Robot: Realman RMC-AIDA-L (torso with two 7-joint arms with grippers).
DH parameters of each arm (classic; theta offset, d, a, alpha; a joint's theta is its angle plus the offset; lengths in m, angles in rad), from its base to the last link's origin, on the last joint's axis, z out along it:
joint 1: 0 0.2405 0 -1.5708
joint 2: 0 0 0 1.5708
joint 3: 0 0.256 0 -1.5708
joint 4: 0 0 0 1.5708
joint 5: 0 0.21 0 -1.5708
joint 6: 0 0 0 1.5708
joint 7: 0 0.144 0 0
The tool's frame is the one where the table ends.
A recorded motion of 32 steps. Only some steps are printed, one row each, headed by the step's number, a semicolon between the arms.
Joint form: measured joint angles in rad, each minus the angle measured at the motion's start. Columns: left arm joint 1, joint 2, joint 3, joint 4, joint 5, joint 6, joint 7; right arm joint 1, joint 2, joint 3, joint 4, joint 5, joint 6, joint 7.
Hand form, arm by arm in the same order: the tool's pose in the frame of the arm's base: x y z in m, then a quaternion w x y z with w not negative. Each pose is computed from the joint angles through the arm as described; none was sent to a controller.
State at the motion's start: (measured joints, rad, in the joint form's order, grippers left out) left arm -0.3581 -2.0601 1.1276 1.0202 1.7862 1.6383 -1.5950; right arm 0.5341 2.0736 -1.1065 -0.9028 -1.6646 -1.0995 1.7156
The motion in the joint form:
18: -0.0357 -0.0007 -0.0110 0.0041 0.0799 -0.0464 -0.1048; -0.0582 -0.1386 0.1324 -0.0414 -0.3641 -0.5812 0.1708
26: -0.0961 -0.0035 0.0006 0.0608 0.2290 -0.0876 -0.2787; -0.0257 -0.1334 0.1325 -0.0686 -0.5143 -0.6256 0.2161
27: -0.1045 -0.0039 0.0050 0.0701 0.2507 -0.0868 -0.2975; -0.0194 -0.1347 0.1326 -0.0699 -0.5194 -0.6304 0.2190
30: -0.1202 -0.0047 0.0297 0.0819 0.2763 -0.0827 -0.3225; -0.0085 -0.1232 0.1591 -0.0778 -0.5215 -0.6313 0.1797
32: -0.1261 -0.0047 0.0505 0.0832 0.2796 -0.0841 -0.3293; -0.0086 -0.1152 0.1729 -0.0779 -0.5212 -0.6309 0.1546
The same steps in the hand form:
18: -0.2245 0.3096 0.0034 0.04676 -0.96350 -0.19881 -0.17305; 0.2589 0.3265 0.0544 0.05495 -0.94614 0.30380 0.09753
26: -0.2168 0.3274 0.0026 0.05910 -0.96463 -0.23575 -0.10209; 0.2625 0.3249 0.0527 0.03745 -0.94883 0.31258 0.02497
27: -0.2152 0.3290 0.0023 0.05891 -0.96551 -0.23670 -0.09106; 0.2610 0.3259 0.0534 0.03595 -0.94950 0.31092 0.02204
30: -0.2100 0.3299 -0.0013 0.05061 -0.96869 -0.23186 -0.07293; 0.2557 0.3297 0.0538 0.04257 -0.95581 0.28906 0.03265
32: -0.2072 0.3295 -0.0048 0.04416 -0.97055 -0.22746 -0.06596; 0.2549 0.3297 0.0527 0.04483 -0.95824 0.27967 0.03952

